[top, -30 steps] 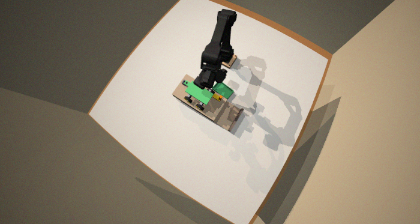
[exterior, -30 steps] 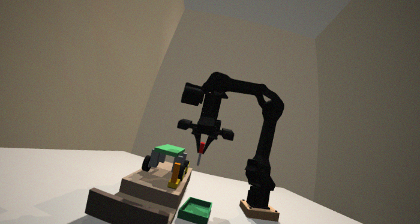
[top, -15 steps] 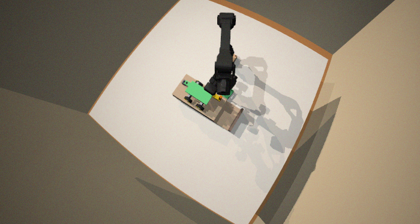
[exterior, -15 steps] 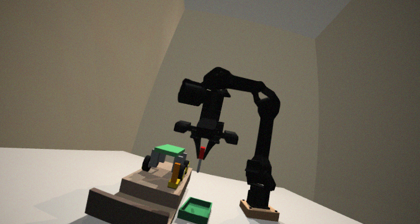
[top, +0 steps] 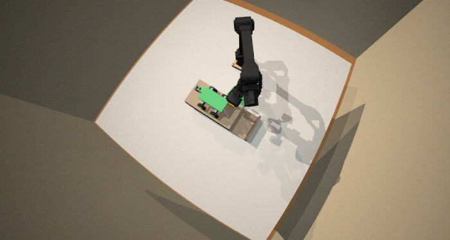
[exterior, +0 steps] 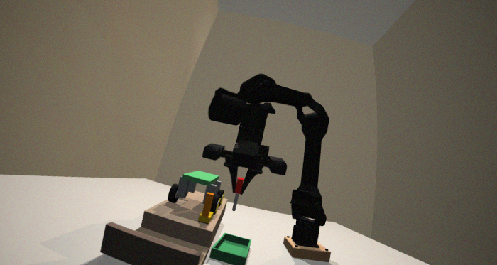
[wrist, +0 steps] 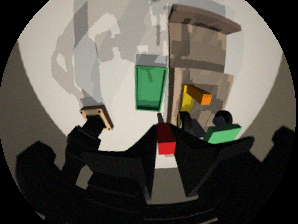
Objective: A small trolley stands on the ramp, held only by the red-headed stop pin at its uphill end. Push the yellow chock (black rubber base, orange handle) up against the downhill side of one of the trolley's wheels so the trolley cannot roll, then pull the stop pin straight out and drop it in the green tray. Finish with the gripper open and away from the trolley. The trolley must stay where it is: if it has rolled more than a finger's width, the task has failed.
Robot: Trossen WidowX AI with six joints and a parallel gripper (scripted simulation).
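Right now the red-headed stop pin is right at my gripper tip. Also, from my gripper tip: yellow chock: 60 mm ahead, 10 mm to the left, 50 mm below; then trolley: 100 mm ahead, 80 mm to the right, 30 mm below; then green tray: 20 mm behind, 140 mm below.
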